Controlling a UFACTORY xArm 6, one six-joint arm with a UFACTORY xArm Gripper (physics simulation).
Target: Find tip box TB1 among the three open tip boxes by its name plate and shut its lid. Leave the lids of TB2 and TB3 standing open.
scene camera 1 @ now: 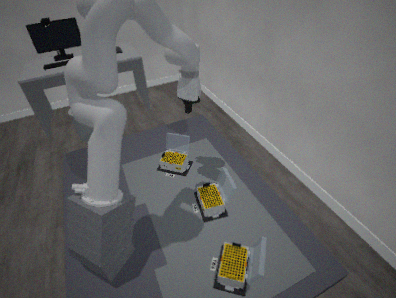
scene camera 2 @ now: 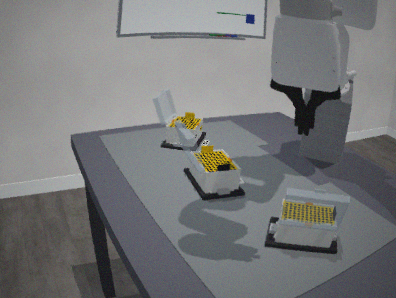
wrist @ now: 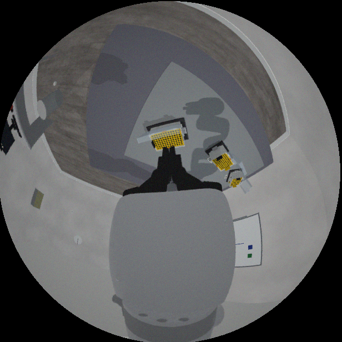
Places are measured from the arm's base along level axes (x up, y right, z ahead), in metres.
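Where they show: gripper, between the fingertips: (scene camera 1: pixel 188 112) (scene camera 2: pixel 304 131); arm's base, origin of its link: (scene camera 1: pixel 102 196).
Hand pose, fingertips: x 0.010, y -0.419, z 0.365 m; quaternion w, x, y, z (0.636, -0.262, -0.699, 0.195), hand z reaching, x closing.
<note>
Things, the pixels of their top centre, and the offset from my fingertips. "spot": a spot on its surface instead. Level surfaces: height alone.
- middle box, centre of its top: (scene camera 2: pixel 219 157) (scene camera 1: pixel 207 195) dz -0.001, dx -0.194, dy +0.351 m
- blurred plate, a spot on its surface: (scene camera 1: pixel 195 208) spot: dz -0.057, dx -0.258, dy +0.356 m
- third box, centre of its top: (scene camera 2: pixel 185 117) (scene camera 1: pixel 234 259) dz +0.014, dx -0.186, dy +0.636 m
- grey mat, height of its surface: dx -0.260 m
- dark table, height of its surface: dx -0.263 m
Three tip boxes with yellow racks stand with clear lids up. One (scene camera 1: pixel 174 160) (scene camera 2: pixel 306 234) (wrist: pixel 168 139) is farthest back in scene camera 1; its lid (scene camera 1: pixel 178 142) (scene camera 2: pixel 320 196) stands upright and its name plate (scene camera 1: pixel 170 175) is blurred. The middle box (scene camera 1: pixel 211 200) (scene camera 2: pixel 217 179) (wrist: pixel 222 160) has its lid (scene camera 1: pixel 228 177) (scene camera 2: pixel 186 133) up and a blurred plate (scene camera 1: pixel 195 208). The third box (scene camera 1: pixel 233 264) (scene camera 2: pixel 187 123) (wrist: pixel 235 180) has its lid (scene camera 1: pixel 262 256) (scene camera 2: pixel 164 106) up; I cannot surely read its plate (scene camera 1: pixel 213 264). My gripper (scene camera 1: pixel 188 111) (scene camera 2: pixel 303 132) (wrist: pixel 170 154) is shut and empty, well above the table, nearest the first box.
The boxes stand on a grey mat (scene camera 1: pixel 287 260) (scene camera 2: pixel 150 165) on the dark table (scene camera 1: pixel 327 270) (scene camera 2: pixel 107 200). The arm's pedestal (scene camera 1: pixel 97 235) stands at the left in scene camera 1. A side desk with a monitor (scene camera 1: pixel 55 35) is behind it. A whiteboard (scene camera 2: pixel 190 17) hangs on the wall.
</note>
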